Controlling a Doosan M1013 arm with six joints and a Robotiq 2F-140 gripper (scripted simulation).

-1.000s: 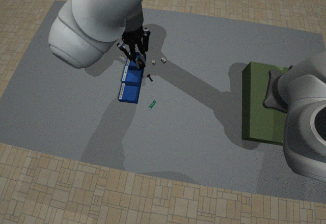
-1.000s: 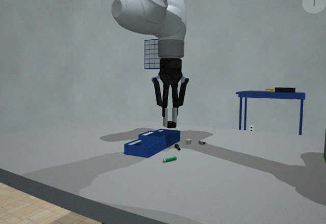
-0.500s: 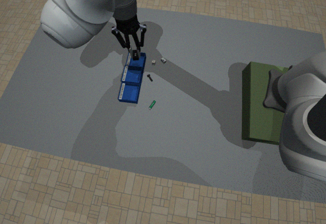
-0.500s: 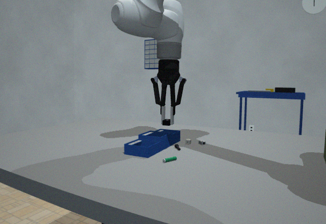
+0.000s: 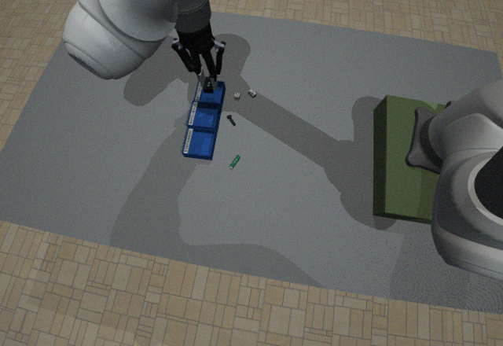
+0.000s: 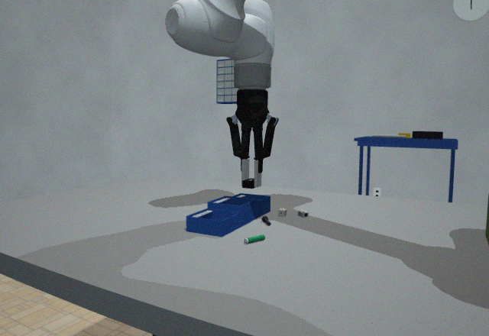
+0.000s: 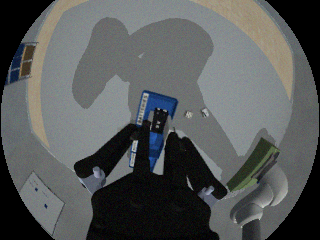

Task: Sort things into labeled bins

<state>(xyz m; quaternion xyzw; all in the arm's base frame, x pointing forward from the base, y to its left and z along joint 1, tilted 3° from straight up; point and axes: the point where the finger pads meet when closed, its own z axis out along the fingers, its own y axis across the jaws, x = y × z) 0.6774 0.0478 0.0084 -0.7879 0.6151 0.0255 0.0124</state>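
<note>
My gripper is now 150 mm past the green thing, 180 mm to the right of it and 100 mm above it. Also, from my hand: white piece: 70 mm behind, 30 mm to the right, 90 mm below; black thing: 80 mm behind, 50 mm to the left, 100 mm below.
</note>
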